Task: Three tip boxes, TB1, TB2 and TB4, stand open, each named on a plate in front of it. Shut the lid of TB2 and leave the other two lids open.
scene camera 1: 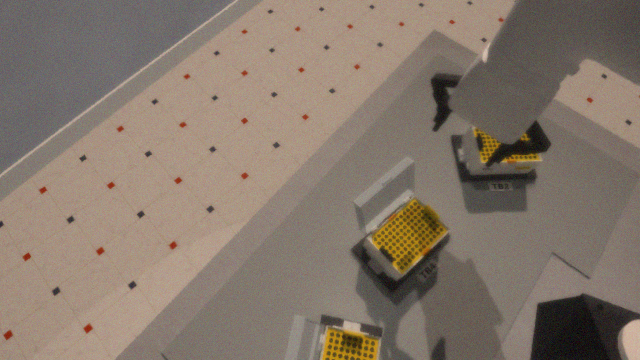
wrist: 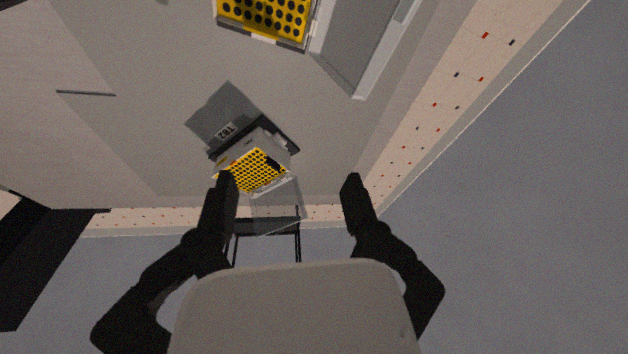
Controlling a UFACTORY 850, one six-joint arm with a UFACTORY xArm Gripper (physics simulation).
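TB2 point(scene camera 1: 477, 164) point(wrist: 255, 167) is a white box with a yellow perforated rack, behind its nameplate point(scene camera 1: 500, 186) point(wrist: 225, 131). Its clear lid point(wrist: 277, 200) stands open at the back in the wrist view; the arm hides it in the scene view. TB4 point(scene camera 1: 410, 232) stands with its lid point(scene camera 1: 387, 190) raised; a box at the top of the wrist view point(wrist: 270, 12), its plate not showing, has its lid point(wrist: 360, 45) open. The third box point(scene camera 1: 350, 345) is cut off, its lid point(scene camera 1: 302, 340) open. My gripper point(scene camera 1: 463, 146) point(wrist: 292, 182) is open and empty, above TB2's area, one finger overlapping its rack in view.
A black block point(scene camera 1: 560, 325) stands at the lower right of the scene view. The arm point(scene camera 1: 530, 65) covers the upper right. The grey table point(scene camera 1: 300, 240) ends along a diagonal edge beside the tiled floor point(scene camera 1: 165, 125). A dark-framed stand point(wrist: 240, 226) shows beyond TB2.
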